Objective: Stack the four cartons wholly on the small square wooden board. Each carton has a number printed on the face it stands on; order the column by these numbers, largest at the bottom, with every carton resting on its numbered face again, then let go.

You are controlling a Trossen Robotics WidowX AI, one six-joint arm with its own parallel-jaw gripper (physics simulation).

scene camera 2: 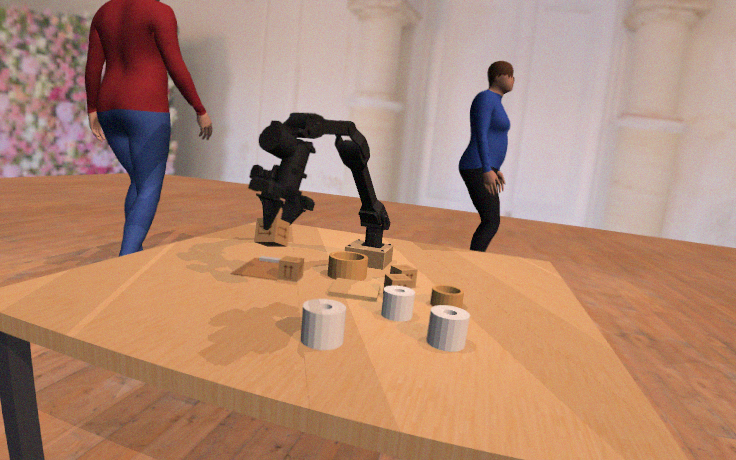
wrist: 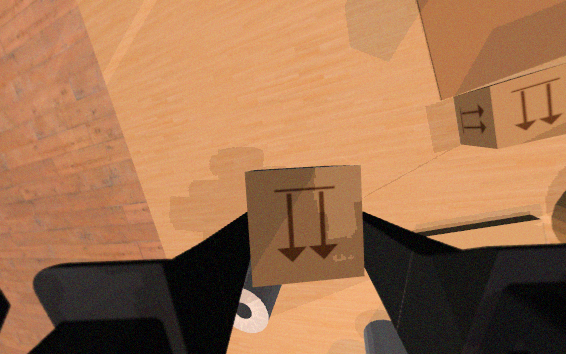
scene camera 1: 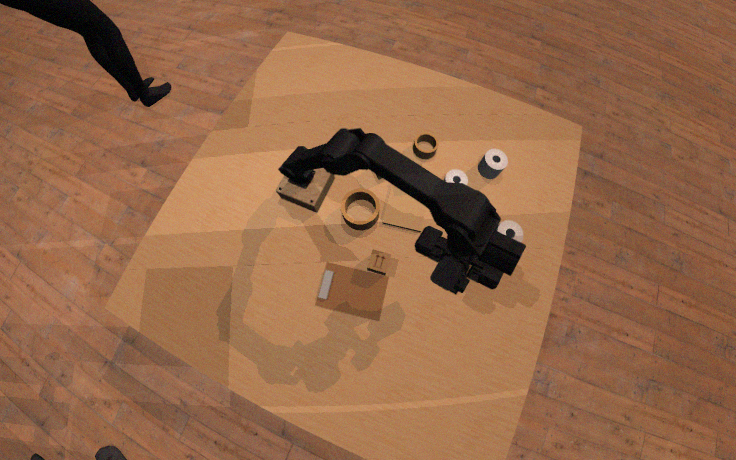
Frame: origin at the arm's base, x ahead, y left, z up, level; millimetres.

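Where they show: gripper, fingertip midpoint: (scene camera 2: 273,231) (wrist: 300,216); arm's base, link origin: (scene camera 2: 373,245) (scene camera 1: 301,176).
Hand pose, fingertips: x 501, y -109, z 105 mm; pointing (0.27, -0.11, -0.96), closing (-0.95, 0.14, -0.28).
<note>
Each offset is from my fingertips to the centre of the thing.
My gripper (scene camera 1: 450,263) (scene camera 2: 277,223) (wrist: 300,216) is shut on a brown carton @[dy -2, dx +1, dz -2 mm] (scene camera 2: 271,233) (wrist: 306,227) with two arrows on the face toward the wrist camera. It is held above the table, a little tilted; the gripper hides it in scene camera 1. A second carton @[dy -34, dx -181, dz -135 mm] (scene camera 1: 379,261) (scene camera 2: 291,268) (wrist: 530,107) stands at the corner of a flat brown panel. Two more cartons, one @[dy +261, dx -187, dz -135 mm] (scene camera 2: 398,279) in front of the other @[dy +256, dx -292, dz -135 mm] (scene camera 2: 409,272), stand close together right of the thin square board @[dy +155, dx -172, dz -156 mm] (scene camera 2: 352,291) (wrist: 515,234). The board bears no carton. No printed number is readable.
The flat brown panel @[dy -137, dx -221, dz -156 mm] (scene camera 1: 355,292) (scene camera 2: 252,269) carries a grey strip. A large ring @[dy +91, dx -295, dz -133 mm] (scene camera 1: 360,224) (scene camera 2: 347,268) stands beside the board, a small ring @[dy +389, dx -192, dz -141 mm] (scene camera 1: 424,154) (scene camera 2: 447,298) farther off. Three white rolls @[dy +186, dx +137, dz -128 mm] (scene camera 2: 323,325) @[dy +288, dx -62, dz -132 mm] (scene camera 2: 397,304) @[dy +410, dx +35, dz -130 mm] (scene camera 2: 448,329) stand on the table.
</note>
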